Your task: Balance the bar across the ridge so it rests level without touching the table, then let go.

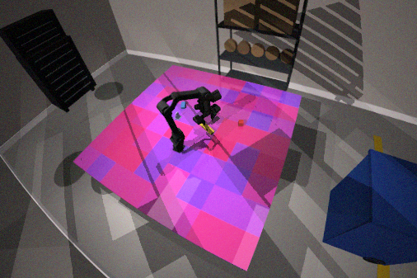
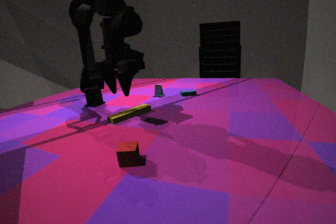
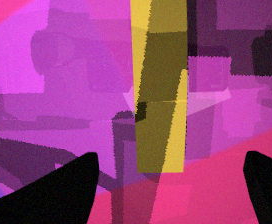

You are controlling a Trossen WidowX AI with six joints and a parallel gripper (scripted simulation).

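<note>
My gripper tip is 10 mm short of the yellow bar, 30 mm to the right of it and 70 mm above it. From my gripper tip the other things lie so: red-orange cube: 130 mm ahead, 180 mm to the right, 60 mm below; small blue block: 140 mm ahead, 300 mm to the left, 70 mm below.
</note>
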